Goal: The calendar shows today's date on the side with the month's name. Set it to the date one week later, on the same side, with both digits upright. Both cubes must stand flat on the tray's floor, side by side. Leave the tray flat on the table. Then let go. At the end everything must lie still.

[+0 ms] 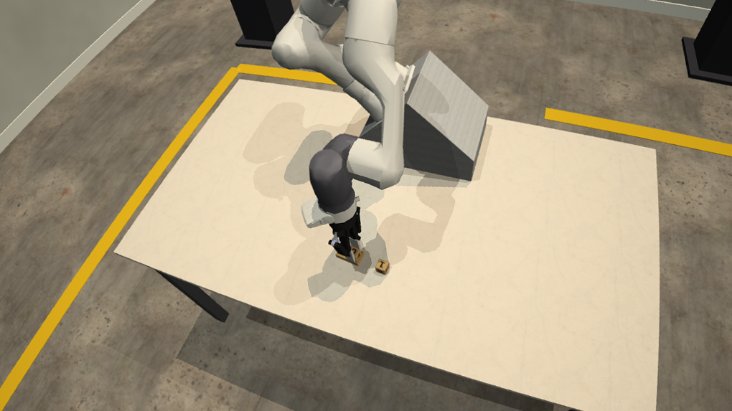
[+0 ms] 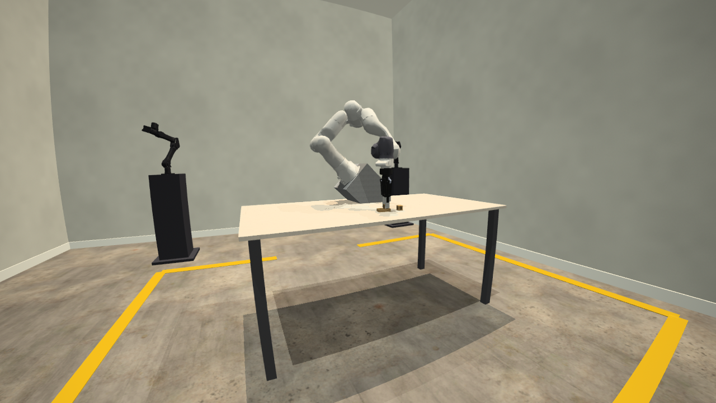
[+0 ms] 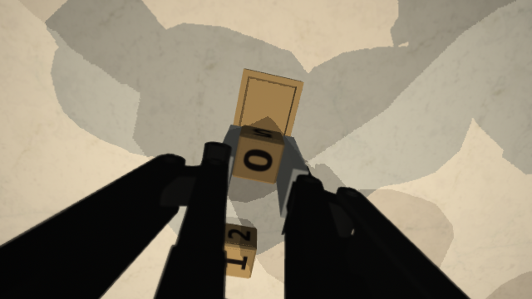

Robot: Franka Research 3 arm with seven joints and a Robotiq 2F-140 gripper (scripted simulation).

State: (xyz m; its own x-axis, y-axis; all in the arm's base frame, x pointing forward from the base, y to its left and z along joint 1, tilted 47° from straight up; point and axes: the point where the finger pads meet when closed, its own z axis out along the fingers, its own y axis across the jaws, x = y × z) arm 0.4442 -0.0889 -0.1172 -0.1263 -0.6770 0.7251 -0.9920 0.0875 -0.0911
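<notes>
The wooden digit cube lies 30 mm below my hand. Round my hand: wooden tray (10 mm to the right, 40 mm below).
</notes>
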